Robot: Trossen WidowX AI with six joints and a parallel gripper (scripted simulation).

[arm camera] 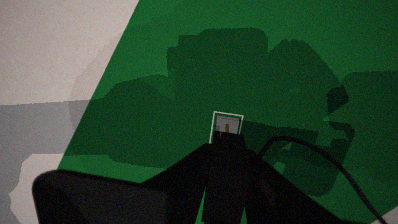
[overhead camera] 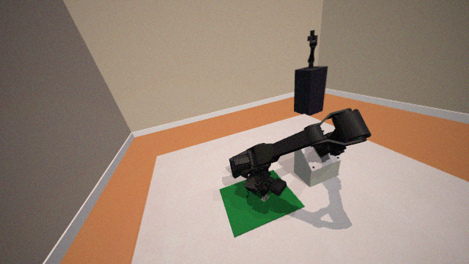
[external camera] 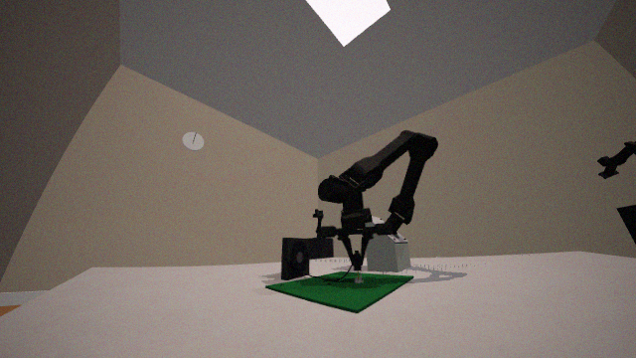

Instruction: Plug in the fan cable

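My gripper tip is 60 mm above the board, 30 mm to the left of it and 20 mm short of it. From my gripper tip the other things lie so: black fan (200 mm to the right, 20 mm above); then black plug (10 mm behind, 10 mm above).
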